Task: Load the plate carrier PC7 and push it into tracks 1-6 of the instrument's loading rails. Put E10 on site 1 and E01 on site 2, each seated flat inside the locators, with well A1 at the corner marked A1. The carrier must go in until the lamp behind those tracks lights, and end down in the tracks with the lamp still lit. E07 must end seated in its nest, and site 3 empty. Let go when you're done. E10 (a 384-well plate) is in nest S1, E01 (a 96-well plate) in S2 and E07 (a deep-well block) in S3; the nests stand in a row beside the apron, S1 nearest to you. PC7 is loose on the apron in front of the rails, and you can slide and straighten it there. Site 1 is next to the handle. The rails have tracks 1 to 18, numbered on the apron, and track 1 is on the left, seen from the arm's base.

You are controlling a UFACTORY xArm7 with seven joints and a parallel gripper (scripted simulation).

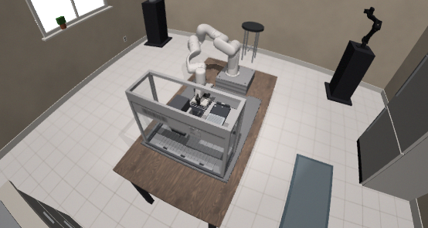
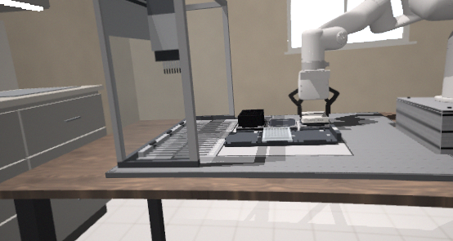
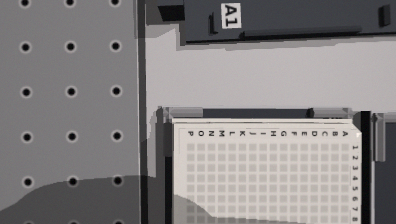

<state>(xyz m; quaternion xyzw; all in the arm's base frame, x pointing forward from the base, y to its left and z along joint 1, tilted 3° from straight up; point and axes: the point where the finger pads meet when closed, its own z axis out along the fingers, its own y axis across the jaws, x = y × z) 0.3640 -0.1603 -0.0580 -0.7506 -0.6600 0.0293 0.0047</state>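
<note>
Now: hand 40 mm above the nest S1. From my hand the other things lie so: A1 tag (160 mm ahead, 40 mm to the left, 30 mm below); nest S2 (110 mm ahead, 40 mm below, 20 mm to the right); pale apron (120 mm ahead, 100 mm to the left, 40 mm below).
</note>
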